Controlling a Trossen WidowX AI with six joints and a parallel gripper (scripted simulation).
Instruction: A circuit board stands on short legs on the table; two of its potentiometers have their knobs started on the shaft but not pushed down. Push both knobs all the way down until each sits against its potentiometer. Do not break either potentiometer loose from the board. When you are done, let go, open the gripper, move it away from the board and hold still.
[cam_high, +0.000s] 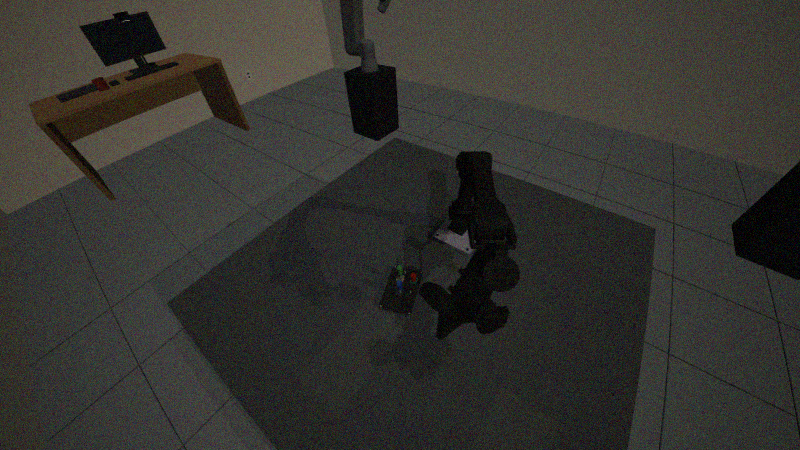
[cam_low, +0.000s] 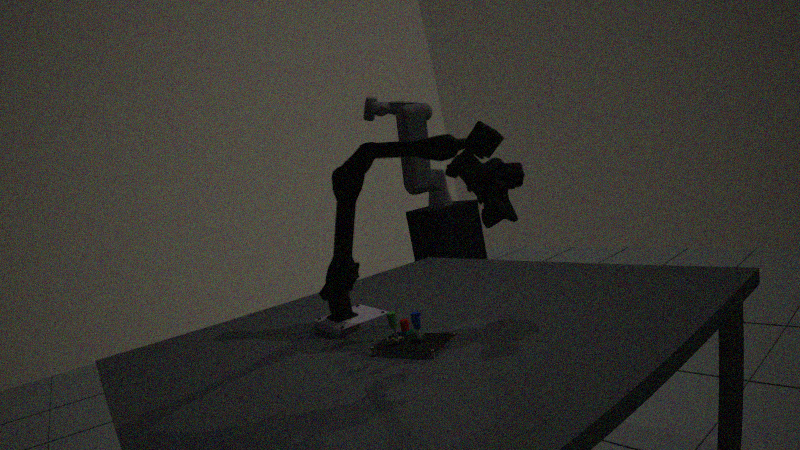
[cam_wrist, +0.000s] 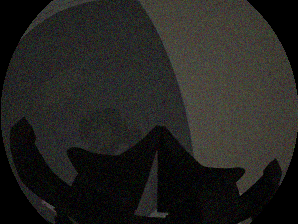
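The green knob is 16 cm behind my gripper tip, 24 cm to the right of it and 16 cm below it. The rest, counted from my gripper tip: blue knob (12 cm behind, 21 cm to the right, 16 cm below).
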